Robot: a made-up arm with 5 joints. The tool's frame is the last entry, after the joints.
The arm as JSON. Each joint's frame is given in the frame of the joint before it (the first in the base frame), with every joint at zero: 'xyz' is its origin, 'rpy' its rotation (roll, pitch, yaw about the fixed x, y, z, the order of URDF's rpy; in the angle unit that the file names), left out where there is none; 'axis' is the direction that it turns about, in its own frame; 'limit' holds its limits. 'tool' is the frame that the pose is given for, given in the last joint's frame.
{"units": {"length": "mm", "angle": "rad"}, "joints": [
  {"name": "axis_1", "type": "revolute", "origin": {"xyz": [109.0, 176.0, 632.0]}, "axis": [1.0, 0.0, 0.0], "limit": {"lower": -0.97, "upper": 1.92}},
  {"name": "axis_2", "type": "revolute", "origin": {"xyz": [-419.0, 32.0, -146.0]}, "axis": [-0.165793, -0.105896, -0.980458], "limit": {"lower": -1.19, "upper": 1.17}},
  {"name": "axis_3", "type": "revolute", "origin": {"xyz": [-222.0, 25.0, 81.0]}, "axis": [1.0, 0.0, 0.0], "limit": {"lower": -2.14, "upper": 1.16}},
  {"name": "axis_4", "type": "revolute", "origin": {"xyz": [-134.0, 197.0, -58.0]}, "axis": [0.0, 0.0, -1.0], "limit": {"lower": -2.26, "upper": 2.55}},
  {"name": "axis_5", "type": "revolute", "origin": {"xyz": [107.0, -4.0, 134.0]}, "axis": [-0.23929, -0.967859, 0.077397], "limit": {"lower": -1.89, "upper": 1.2}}
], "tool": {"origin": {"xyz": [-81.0, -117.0, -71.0]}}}
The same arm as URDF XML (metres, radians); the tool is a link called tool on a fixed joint. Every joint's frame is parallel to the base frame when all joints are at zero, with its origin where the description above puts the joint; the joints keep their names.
<robot name="arm">
  <link name="base"/>
  <link name="link1"/>
  <link name="link2"/>
  <link name="link3"/>
  <link name="link4"/>
  <link name="link5"/>
  <link name="tool"/>
  <joint name="axis_1" type="revolute">
    <parent link="base"/>
    <child link="link1"/>
    <origin xyz="0.109 0.176 0.632" rpy="0 0 0"/>
    <axis xyz="1 0 0"/>
    <limit lower="-0.97" upper="1.92"/>
  </joint>
  <joint name="axis_2" type="revolute">
    <parent link="link1"/>
    <child link="link2"/>
    <origin xyz="-0.419 0.032 -0.146" rpy="0 0 0"/>
    <axis xyz="-0.165793 -0.105896 -0.980458"/>
    <limit lower="-1.19" upper="1.17"/>
  </joint>
  <joint name="axis_3" type="revolute">
    <parent link="link2"/>
    <child link="link3"/>
    <origin xyz="-0.222 0.025 0.081" rpy="0 0 0"/>
    <axis xyz="1 0 0"/>
    <limit lower="-2.14" upper="1.16"/>
  </joint>
  <joint name="axis_4" type="revolute">
    <parent link="link3"/>
    <child link="link4"/>
    <origin xyz="-0.134 0.197 -0.058" rpy="0 0 0"/>
    <axis xyz="0 0 -1"/>
    <limit lower="-2.26" upper="2.55"/>
  </joint>
  <joint name="axis_5" type="revolute">
    <parent link="link4"/>
    <child link="link5"/>
    <origin xyz="0.107 -0.004 0.134" rpy="0 0 0"/>
    <axis xyz="-0.23929 -0.967859 0.077397"/>
    <limit lower="-1.89" upper="1.2"/>
  </joint>
  <joint name="tool_fixed" type="fixed">
    <parent link="link5"/>
    <child link="tool"/>
    <origin xyz="-0.081 -0.117 -0.071" rpy="0 0 0"/>
  </joint>
</robot>

